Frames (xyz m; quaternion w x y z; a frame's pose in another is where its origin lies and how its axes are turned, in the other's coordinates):
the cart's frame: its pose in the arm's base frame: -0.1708 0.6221 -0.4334 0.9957 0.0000 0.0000 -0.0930
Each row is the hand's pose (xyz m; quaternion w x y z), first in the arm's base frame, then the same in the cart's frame.
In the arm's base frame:
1: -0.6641 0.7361 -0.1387 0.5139 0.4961 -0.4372 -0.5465
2: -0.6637 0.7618 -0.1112 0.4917 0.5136 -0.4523 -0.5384
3: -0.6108 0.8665 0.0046 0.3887 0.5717 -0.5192 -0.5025
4: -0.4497 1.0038 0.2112 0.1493 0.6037 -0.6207 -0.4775
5: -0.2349 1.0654 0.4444 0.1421 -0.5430 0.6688 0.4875
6: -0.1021 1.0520 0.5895 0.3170 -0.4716 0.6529 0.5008
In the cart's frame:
1: -0.5059 0.0207 0.2947 0.5625 0.5346 -0.3892 -0.4963
2: -0.5102 0.0460 0.3222 0.5396 0.5534 -0.4026 -0.4903
3: -0.4776 0.1587 0.4380 0.4337 0.6175 -0.4638 -0.4642
4: -0.3448 0.3234 0.6446 0.1931 0.6588 -0.5619 -0.4615
5: -0.1451 0.4238 0.8778 0.0961 -0.6028 0.6154 0.4986
6: -0.0121 0.4352 1.0229 0.2691 -0.5303 0.6062 0.5281

